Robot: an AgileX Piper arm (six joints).
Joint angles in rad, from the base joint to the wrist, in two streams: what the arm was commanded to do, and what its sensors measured. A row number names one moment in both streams.
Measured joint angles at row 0: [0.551 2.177 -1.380 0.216 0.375 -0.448]
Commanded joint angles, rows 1 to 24: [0.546 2.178 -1.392 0.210 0.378 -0.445]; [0.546 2.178 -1.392 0.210 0.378 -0.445]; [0.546 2.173 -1.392 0.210 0.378 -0.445]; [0.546 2.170 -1.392 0.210 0.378 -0.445]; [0.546 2.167 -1.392 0.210 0.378 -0.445]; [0.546 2.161 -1.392 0.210 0.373 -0.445]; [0.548 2.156 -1.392 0.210 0.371 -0.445]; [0.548 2.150 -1.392 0.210 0.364 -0.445]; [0.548 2.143 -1.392 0.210 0.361 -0.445]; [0.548 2.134 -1.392 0.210 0.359 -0.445]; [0.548 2.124 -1.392 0.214 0.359 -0.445]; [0.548 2.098 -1.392 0.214 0.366 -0.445]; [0.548 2.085 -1.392 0.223 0.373 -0.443]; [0.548 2.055 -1.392 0.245 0.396 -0.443]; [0.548 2.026 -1.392 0.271 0.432 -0.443]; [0.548 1.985 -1.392 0.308 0.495 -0.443]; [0.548 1.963 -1.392 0.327 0.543 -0.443]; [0.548 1.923 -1.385 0.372 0.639 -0.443]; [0.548 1.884 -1.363 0.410 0.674 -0.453]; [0.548 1.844 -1.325 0.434 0.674 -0.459]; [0.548 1.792 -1.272 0.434 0.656 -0.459]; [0.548 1.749 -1.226 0.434 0.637 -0.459]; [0.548 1.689 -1.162 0.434 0.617 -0.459]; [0.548 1.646 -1.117 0.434 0.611 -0.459]
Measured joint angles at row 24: [0.551 1.774 -1.247 0.426 0.640 -0.451]
